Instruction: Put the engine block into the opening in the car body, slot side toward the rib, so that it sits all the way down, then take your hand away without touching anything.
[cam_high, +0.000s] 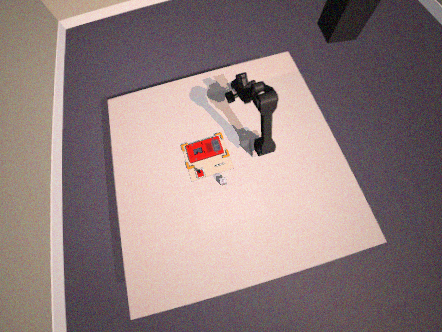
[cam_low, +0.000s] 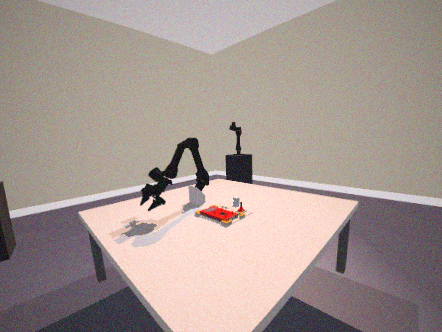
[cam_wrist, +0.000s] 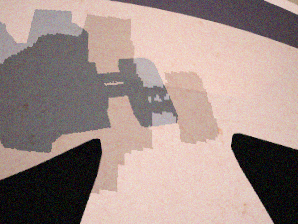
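My gripper tip is 53 cm to the right of the engine block, 19 cm short of it and 4 cm above it.
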